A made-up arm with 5 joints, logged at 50 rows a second.
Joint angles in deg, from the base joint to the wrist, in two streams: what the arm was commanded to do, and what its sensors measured. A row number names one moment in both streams.
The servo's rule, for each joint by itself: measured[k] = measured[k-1] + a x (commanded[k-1-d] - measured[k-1]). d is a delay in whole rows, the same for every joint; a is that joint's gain. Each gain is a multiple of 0.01, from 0.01 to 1. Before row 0 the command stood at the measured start. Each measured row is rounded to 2 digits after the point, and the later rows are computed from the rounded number. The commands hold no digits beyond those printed.
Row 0, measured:
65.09 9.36 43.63 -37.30 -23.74
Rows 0 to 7, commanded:
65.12 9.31 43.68 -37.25 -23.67
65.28 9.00 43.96 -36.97 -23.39
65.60 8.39 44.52 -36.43 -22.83
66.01 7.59 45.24 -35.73 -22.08
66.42 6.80 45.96 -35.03 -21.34
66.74 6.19 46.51 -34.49 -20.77
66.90 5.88 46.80 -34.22 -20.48
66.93 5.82 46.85 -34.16 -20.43
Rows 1 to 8, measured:
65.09 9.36 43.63 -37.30 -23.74
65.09 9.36 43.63 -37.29 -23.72
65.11 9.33 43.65 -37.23 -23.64
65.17 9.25 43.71 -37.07 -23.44
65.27 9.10 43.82 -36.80 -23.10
65.41 8.89 43.97 -36.45 -22.66
65.57 8.65 44.15 -36.06 -22.19
65.73 8.40 44.34 -35.69 -21.76
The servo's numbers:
d 1
a 0.12 0.09 0.07 0.20 0.25

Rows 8 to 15, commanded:
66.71 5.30 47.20 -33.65 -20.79
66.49 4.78 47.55 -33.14 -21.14
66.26 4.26 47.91 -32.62 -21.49
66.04 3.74 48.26 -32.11 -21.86
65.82 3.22 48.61 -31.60 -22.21
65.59 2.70 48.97 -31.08 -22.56
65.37 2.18 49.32 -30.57 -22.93
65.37 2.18 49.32 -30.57 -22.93
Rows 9 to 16, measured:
65.87 8.17 44.52 -35.38 -21.43
65.97 7.91 44.71 -35.03 -21.27
66.03 7.63 44.91 -34.65 -21.24
66.06 7.33 45.12 -34.24 -21.30
66.06 7.01 45.34 -33.81 -21.44
66.03 6.67 45.57 -33.37 -21.63
65.98 6.31 45.81 -32.91 -21.86
65.91 5.94 46.06 -32.44 -22.13

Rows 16 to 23, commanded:
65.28 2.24 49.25 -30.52 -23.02
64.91 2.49 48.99 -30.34 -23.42
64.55 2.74 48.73 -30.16 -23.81
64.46 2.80 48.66 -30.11 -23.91
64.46 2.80 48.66 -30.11 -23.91
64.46 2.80 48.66 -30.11 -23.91
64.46 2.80 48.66 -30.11 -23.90
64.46 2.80 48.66 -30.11 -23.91
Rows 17 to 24, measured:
65.85 5.60 46.29 -32.07 -22.33
65.78 5.30 46.50 -31.76 -22.50
65.68 5.05 46.67 -31.48 -22.73
65.54 4.84 46.81 -31.22 -23.00
65.41 4.66 46.94 -31.00 -23.23
65.30 4.49 47.06 -30.82 -23.40
65.20 4.34 47.17 -30.68 -23.53
65.11 4.20 47.27 -30.57 -23.62

